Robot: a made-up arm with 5 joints.
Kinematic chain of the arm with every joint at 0, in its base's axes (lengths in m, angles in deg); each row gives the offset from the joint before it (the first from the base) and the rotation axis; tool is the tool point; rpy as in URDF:
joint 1: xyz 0.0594 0 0.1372 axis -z
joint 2: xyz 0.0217 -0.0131 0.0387 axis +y
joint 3: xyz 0.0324 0 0.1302 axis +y
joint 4: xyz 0.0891 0 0.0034 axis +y
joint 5: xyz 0.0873 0.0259 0 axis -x
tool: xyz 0 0 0 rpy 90 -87.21 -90
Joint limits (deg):
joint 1: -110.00..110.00
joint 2: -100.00..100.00
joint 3: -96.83..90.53
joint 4: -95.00..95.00
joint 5: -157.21..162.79
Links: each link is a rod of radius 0.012 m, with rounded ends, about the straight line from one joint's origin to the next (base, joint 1, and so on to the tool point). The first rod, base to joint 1, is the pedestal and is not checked.
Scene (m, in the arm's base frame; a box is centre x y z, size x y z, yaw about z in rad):
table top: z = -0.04
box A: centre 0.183 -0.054 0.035 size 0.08 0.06 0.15 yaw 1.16
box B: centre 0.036 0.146 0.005 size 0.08 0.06 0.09 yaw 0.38
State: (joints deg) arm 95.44 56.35 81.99 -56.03 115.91
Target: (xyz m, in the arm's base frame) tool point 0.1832 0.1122 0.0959
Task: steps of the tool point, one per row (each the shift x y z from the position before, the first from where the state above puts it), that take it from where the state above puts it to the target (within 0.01 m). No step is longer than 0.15 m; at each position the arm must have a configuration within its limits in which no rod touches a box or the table.
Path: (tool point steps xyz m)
1: 0.0016 -0.0766 -0.0077
2: 0.0093 -0.0721 0.0306
3: 0.0155 -0.0488 0.0626
4: 0.0166 -0.0126 0.0798
5: 0.0116 0.0276 0.0781
6: 0.0016 0.0615 0.0573
7: 0.0937 -0.0095 -0.0418
8: 0.0865 0.0468 -0.0572
9: 0.0457 0.0894 -0.0623
10: -0.0122 0.0997 -0.0565
11: -0.0630 0.0748 -0.0410
12: -0.0868 0.0282 -0.0188

